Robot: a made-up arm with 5 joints.
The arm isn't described. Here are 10 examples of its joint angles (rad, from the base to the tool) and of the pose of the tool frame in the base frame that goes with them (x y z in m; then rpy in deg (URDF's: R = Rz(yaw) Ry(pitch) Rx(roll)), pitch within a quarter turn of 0, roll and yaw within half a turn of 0).
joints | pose
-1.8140 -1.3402 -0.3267 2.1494 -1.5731 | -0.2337 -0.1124 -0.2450 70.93 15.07 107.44
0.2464 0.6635 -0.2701 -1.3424 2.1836 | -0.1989 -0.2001 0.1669 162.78 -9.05 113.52
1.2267 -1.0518 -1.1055 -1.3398 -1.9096 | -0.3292 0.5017 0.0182 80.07 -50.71 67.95
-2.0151 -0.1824 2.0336 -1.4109 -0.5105 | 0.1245 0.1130 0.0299 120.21 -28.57 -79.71
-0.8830 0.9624 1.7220 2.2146 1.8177 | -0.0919 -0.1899 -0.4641 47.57 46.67 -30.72
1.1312 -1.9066 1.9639 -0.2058 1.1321 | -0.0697 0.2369 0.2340 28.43 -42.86 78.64
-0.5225 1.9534 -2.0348 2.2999 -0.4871 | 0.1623 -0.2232 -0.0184 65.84 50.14 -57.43
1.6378 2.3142 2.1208 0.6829 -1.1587 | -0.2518 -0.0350 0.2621 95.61 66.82 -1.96
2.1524 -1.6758 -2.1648 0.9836 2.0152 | -0.0692 0.1066 -0.2716 2.88 21.02 52.08
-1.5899 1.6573 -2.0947 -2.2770 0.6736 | -0.0285 -0.6796 -0.2254 22.58 -15.89 -46.45
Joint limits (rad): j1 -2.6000..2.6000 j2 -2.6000..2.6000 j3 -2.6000..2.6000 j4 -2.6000..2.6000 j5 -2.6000..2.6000
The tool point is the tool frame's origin. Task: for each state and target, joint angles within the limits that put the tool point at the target. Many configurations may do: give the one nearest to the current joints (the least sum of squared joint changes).
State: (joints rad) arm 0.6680 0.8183 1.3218 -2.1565 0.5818
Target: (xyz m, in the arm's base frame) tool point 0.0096 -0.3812 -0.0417
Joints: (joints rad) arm 1.0737 0.8055 0.7734 -1.4807 0.6218
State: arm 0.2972 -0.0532 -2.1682 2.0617 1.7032
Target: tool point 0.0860 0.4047 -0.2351
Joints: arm 0.2345 -0.4465 -2.5953 2.4932 2.0258
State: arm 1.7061 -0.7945 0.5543 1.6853 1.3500
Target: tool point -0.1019 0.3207 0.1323
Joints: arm 2.0051 -0.9004 0.6773 1.9564 0.6834
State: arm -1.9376 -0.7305 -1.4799 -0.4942 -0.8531
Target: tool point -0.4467 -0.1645 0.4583
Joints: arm -2.6000 -0.0971 -1.0670 -0.0492 -0.3057
